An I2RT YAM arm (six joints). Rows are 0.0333 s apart.
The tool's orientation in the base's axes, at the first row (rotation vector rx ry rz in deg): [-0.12, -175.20, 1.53]
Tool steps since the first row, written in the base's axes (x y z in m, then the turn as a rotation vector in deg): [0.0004, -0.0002, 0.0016, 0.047, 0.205, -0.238]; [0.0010, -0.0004, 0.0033, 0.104, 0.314, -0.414]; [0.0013, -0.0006, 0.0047, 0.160, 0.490, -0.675]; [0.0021, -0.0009, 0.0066, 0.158, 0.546, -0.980]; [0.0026, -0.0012, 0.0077, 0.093, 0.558, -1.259]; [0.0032, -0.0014, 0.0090, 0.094, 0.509, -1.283]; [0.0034, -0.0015, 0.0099, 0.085, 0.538, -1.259]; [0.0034, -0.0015, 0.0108, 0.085, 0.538, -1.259]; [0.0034, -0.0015, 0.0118, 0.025, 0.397, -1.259]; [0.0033, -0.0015, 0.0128, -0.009, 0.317, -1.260]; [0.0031, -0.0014, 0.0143, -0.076, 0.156, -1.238]
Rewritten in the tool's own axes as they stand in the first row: [-0.0003, -0.0002, -0.0016, -0.066, 0.209, 0.230]; [-0.0007, -0.0005, -0.0034, -0.138, 0.321, 0.398]; [-0.0009, -0.0007, -0.0048, -0.215, 0.502, 0.651]; [-0.0015, -0.0010, -0.0067, -0.238, 0.563, 0.954]; [-0.0020, -0.0013, -0.0079, -0.197, 0.580, 1.237]; [-0.0024, -0.0016, -0.0092, -0.200, 0.531, 1.262]; [-0.0026, -0.0017, -0.0101, -0.189, 0.560, 1.238]; [-0.0025, -0.0017, -0.0110, -0.189, 0.560, 1.238]; [-0.0024, -0.0017, -0.0120, -0.129, 0.419, 1.245]; [-0.0022, -0.0017, -0.0130, -0.096, 0.339, 1.251]; [-0.0019, -0.0016, -0.0145, -0.027, 0.178, 1.237]
